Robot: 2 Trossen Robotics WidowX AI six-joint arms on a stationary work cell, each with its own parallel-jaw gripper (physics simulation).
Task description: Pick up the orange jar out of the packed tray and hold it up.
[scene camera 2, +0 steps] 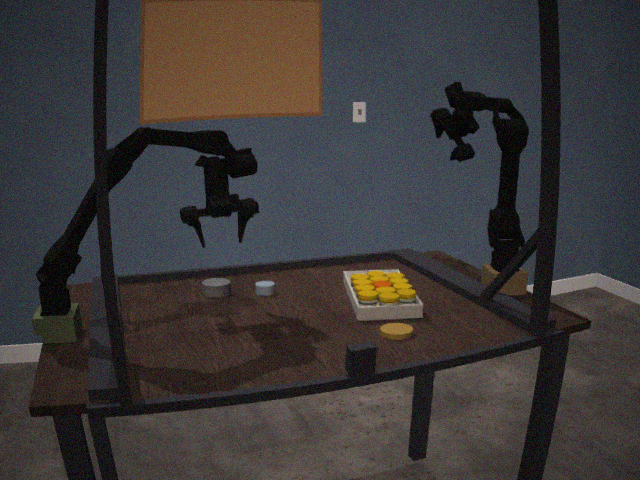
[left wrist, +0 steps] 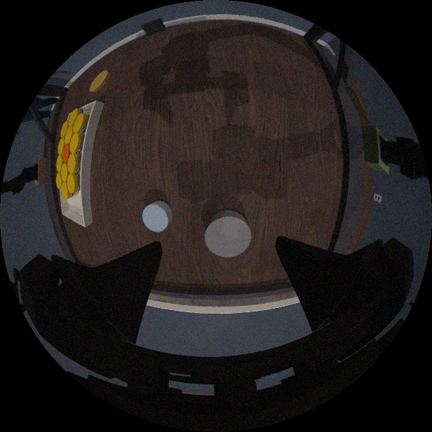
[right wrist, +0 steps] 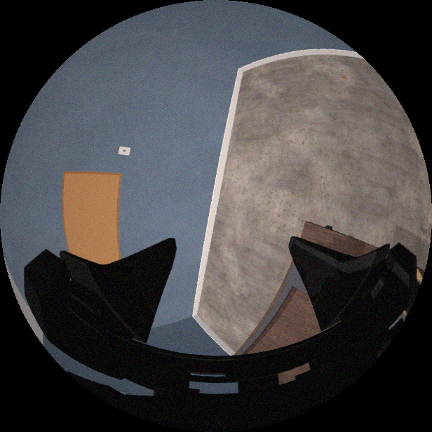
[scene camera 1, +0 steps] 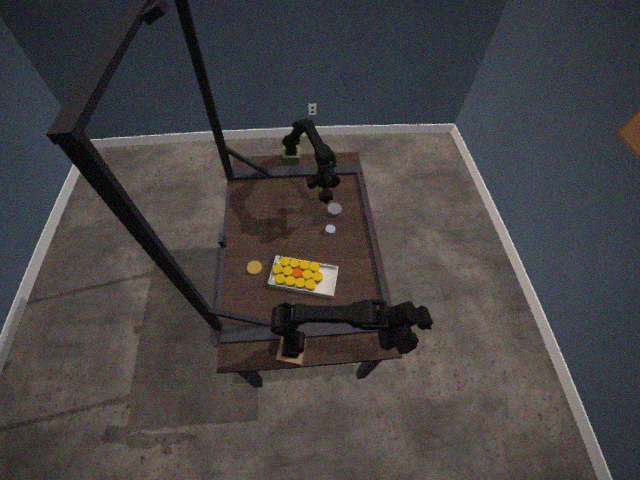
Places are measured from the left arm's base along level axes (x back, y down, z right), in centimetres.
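Pixels of known places: left gripper, fingertip midpoint: [scene camera 2: 222,244]; right gripper, fingertip midpoint: [scene camera 2: 444,148] [scene camera 1: 419,334]; left arm's base, link origin: [scene camera 2: 55,310] [scene camera 1: 291,151]; right arm's base, link origin: [scene camera 1: 291,349].
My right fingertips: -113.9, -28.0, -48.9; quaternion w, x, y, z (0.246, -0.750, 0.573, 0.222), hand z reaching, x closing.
Note:
For each thing: its top centre in the pictures, then the offset to it from my right fingertips, as dx, dy, dz.
- orange jar, top centre: [scene camera 2: 382,283] [scene camera 1: 297,272] +36.2, +29.0, +41.8
- white tray, top centre: [scene camera 2: 380,286] [scene camera 1: 303,274] +35.7, +30.6, +38.9
- grey round piece, top centre: [scene camera 2: 216,282] [scene camera 1: 334,208] +74.5, +30.8, +24.1
- flat tan disc, top centre: [scene camera 2: 396,328] [scene camera 1: 254,267] +40.2, +32.6, +62.3
The orange jar [scene camera 1: 297,272] [scene camera 2: 382,284] [left wrist: 66,153] stands upright among several yellow-lidded jars in the white tray [scene camera 1: 328,283] [scene camera 2: 390,311] [left wrist: 90,165]. Yellow jars surround it closely; its sides are hidden and its orange lid shows. One end of the tray holds no jars. My left gripper [scene camera 2: 221,243] [left wrist: 219,245] is open and empty, pointing down high above the table near the grey round piece, well away from the tray. My right gripper [scene camera 2: 447,146] [right wrist: 235,244] is open and empty, raised high beyond the tray and facing the wall and floor.
A grey round piece [scene camera 1: 334,209] [scene camera 2: 216,287] [left wrist: 228,236] and a smaller pale blue one [scene camera 1: 330,228] [scene camera 2: 265,288] [left wrist: 157,216] stand between the left arm and the tray. A flat tan disc [scene camera 1: 254,267] [scene camera 2: 396,331] [left wrist: 99,81] lies beside the tray. Dark frame posts [scene camera 2: 547,155] rise at the table's edge.

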